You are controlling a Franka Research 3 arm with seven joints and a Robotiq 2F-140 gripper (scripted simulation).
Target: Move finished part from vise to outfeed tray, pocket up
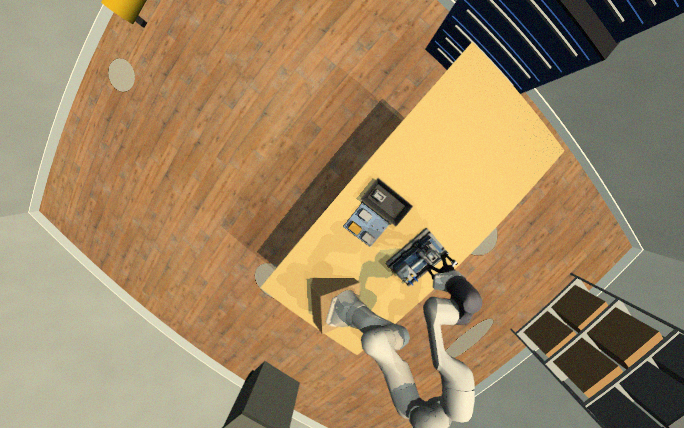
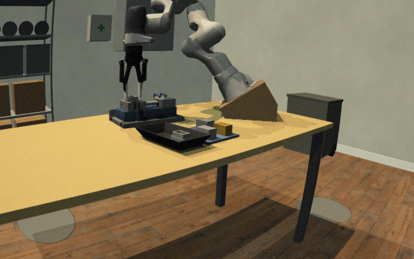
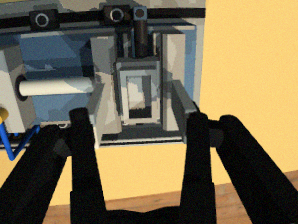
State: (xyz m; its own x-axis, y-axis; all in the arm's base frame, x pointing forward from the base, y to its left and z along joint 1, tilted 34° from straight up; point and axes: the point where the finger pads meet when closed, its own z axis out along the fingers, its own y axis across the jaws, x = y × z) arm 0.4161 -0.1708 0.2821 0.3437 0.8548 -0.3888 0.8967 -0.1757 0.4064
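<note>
My gripper is now 10 cm above the vise, 6 cm past it and 3 cm to the right of it. Also, from my hand: yellow block: 42 cm to the left, 11 cm below, 5 cm behind.
</note>
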